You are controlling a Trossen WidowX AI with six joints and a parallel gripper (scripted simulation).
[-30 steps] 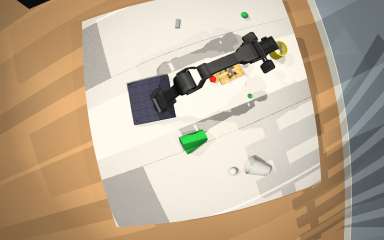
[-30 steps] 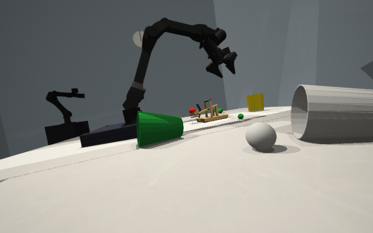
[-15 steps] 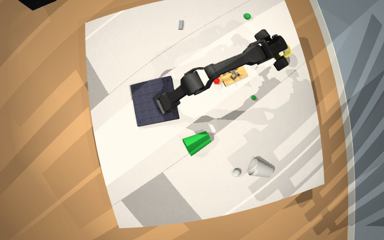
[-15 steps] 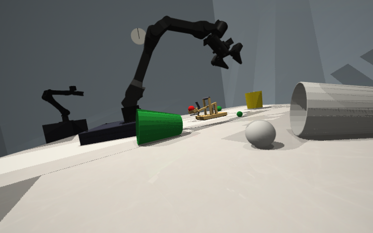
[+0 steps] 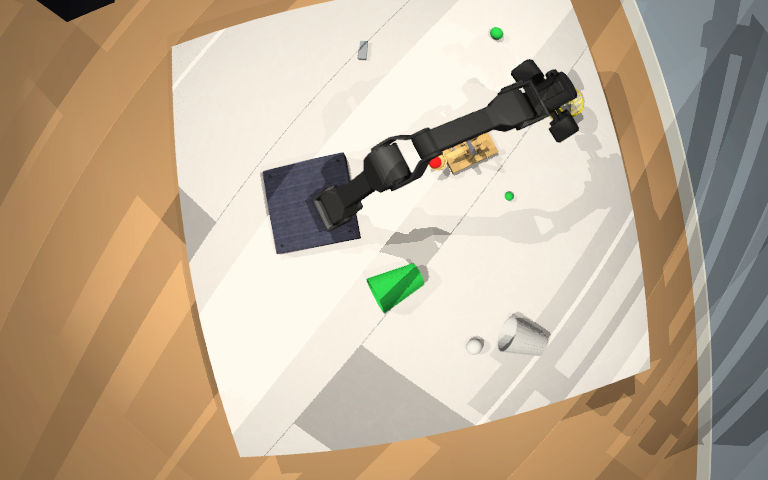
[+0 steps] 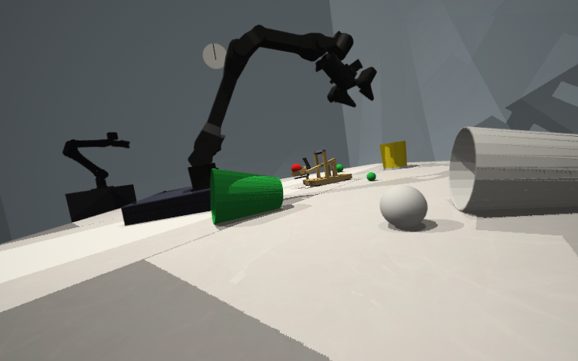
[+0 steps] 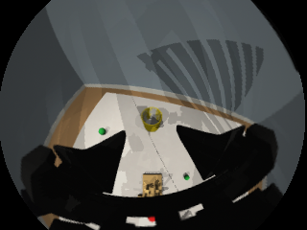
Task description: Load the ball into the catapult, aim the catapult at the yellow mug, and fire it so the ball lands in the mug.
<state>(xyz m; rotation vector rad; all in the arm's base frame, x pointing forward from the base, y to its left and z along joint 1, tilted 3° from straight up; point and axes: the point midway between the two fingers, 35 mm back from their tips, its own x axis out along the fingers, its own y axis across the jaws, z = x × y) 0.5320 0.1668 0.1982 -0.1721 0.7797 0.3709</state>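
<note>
My gripper tip is 29 cm past the red ball, 19 cm above it and 9 cm to the left of it. Also, from my gripper tip: wooden catapult: 23 cm behind, 20 cm below, 6 cm to the right; then small green ball: 24 cm below, 20 cm to the right, 10 cm behind; then yellow mug: 23 cm below, 11 cm ahead, 3 cm to the left.
</note>
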